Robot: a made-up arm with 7 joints.
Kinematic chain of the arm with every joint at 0, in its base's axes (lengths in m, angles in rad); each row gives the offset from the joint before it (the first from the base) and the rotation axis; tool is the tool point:
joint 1: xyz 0 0.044 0 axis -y
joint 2: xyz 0 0.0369 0 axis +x
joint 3: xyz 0 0 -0.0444 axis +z
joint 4: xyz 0 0 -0.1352 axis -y
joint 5: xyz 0 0 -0.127 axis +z
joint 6: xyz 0 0 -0.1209 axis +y
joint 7: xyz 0 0 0 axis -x
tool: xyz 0 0 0
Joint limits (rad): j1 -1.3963..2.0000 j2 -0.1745..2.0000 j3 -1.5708..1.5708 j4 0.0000..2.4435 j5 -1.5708..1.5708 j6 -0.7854..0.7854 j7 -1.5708..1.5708
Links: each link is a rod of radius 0.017 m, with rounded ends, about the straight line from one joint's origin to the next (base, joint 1, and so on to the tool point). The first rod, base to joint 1, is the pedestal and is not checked.
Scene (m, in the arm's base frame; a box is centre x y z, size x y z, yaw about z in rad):
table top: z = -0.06
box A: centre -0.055 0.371 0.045 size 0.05 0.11 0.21 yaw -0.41
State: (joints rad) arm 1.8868 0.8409 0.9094 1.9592 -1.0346 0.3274 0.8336
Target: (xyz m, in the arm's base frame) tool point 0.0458 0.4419 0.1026
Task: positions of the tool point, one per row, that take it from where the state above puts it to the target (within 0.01 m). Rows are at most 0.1 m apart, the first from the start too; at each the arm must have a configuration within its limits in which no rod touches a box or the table.
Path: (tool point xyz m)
1: -0.0873 0.2511 0.1169
2: -0.0648 0.2315 0.1197
3: -0.0496 0.2101 0.1173
4: -0.0405 0.1898 0.1095
5: -0.0087 0.2435 0.1180
6: 0.0179 0.3012 0.0971
7: 0.0317 0.3530 0.0541
8: 0.0317 0.3932 0.0008
9: 0.0400 0.4227 0.0577
10: 0.0458 0.4419 0.1026

